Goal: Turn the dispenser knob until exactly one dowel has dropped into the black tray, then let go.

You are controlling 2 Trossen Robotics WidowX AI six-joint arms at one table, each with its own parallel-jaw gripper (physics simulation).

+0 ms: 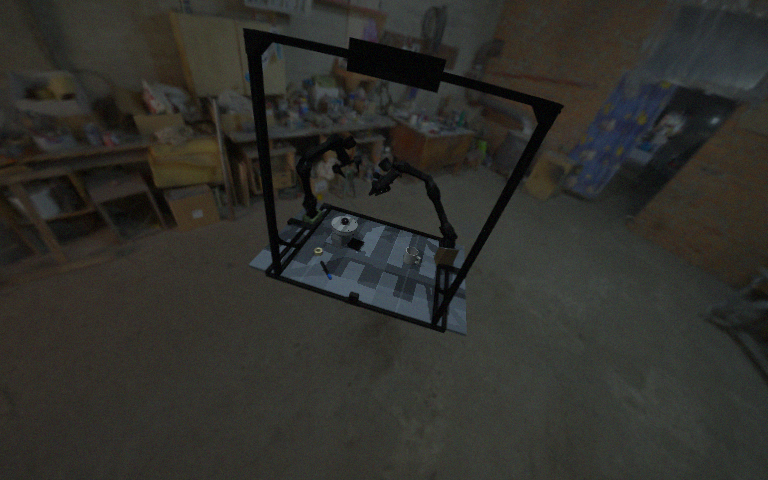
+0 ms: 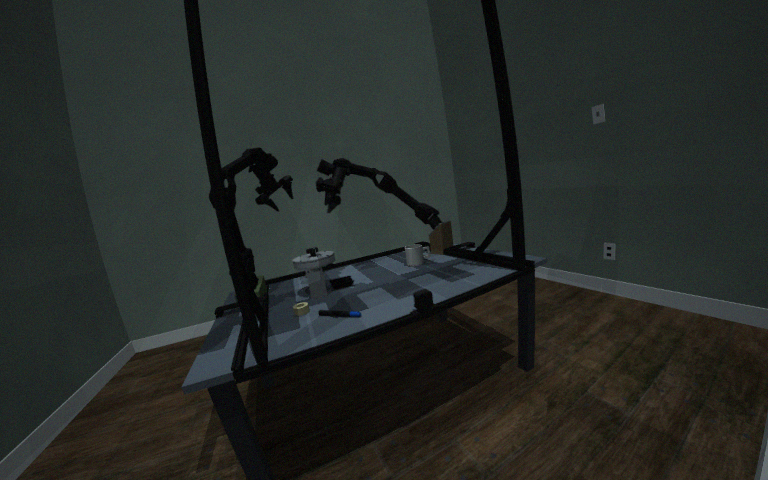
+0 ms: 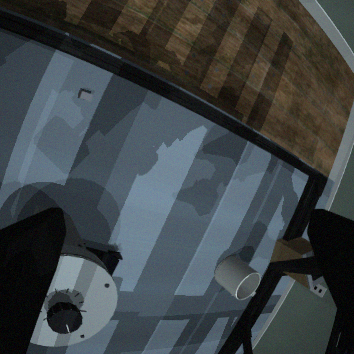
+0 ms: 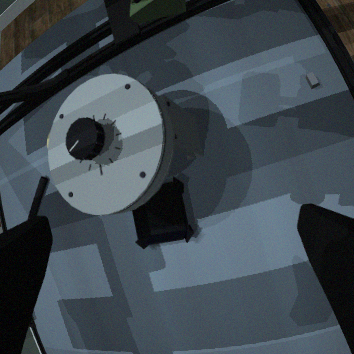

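Seen in the pictures: left gripper, fingertip midpoint: (image 1: 352, 175) (image 2: 285, 205) (image 3: 190, 222); right gripper, fingertip midpoint: (image 1: 372, 195) (image 2: 326, 209) (image 3: 256, 310) (image 4: 175, 224); left arm's base, origin of the base link: (image 1: 312, 213); right arm's base, origin of the base link: (image 1: 448, 247) (image 2: 439, 227).
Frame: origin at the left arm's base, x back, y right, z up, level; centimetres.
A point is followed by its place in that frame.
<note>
The dispenser (image 1: 339, 228) @(x -29.2, y 8.3, z 7.7 cm) (image 2: 318, 288) (image 3: 102, 300) @(x -33.5, y -1.1, z 7.7 cm) (image 4: 130, 125) @(x -27.2, y -2.2, z 7.7 cm) has a round white top on a pedestal and stands upright at the left of the table. Its black knob (image 1: 344, 221) @(x -29.1, y 3.6, z 10.4 cm) (image 2: 311, 251) @(x -28.5, y 4.3, z 9.9 cm) (image 3: 64, 318) @(x -28.1, y 1.7, z 10.6 cm) (image 4: 84, 138) @(x -28.7, y 1.6, z 10.6 cm) has a white pointer line. The black tray (image 1: 355, 243) @(x -36.1, y -1.4, z -6.5 cm) (image 2: 342, 281) @(x -37.4, y -2.8, z -6.0 cm) (image 3: 114, 260) @(x -40.4, y -2.7, z -5.0 cm) (image 4: 162, 215) @(x -37.7, y 0.7, z -6.6 cm) sits at its foot; I cannot make out a dowel in its dark inside. My left gripper (image 1: 350, 171) @(x -17.0, y -17.4, z 29.5 cm) (image 2: 285, 204) @(x -17.0, y -17.4, z 29.5 cm) is open and empty, high above the dispenser. My right gripper (image 1: 378, 193) @(x -35.5, y -13.8, z 24.6 cm) (image 2: 330, 209) @(x -35.5, y -13.8, z 24.6 cm) is open and empty, high above the table, right of the dispenser.
A white mug (image 1: 410, 256) @(x -72.2, y -7.7, z 0.5 cm) (image 2: 414, 255) @(x -70.4, y -7.7, z -1.6 cm) (image 3: 232, 275) @(x -67.2, y -11.6, z -1.1 cm) stands at the right, near a brown block (image 1: 445, 256) @(x -90.4, y -20.7, z 2.6 cm) (image 2: 441, 237) @(x -88.0, y -19.2, z 2.1 cm). A tape roll (image 1: 318, 251) @(x -24.0, y 20.5, z -5.9 cm) (image 2: 300, 309) @(x -24.7, y 23.5, z -4.7 cm) and a blue-tipped black marker (image 1: 325, 268) @(x -36.7, y 28.9, z -5.3 cm) (image 2: 336, 313) @(x -36.5, y 29.4, z -5.6 cm) lie near the dispenser. A black frame (image 1: 261, 141) @(x -21.2, y 49.1, z 65.4 cm) surrounds the table.
</note>
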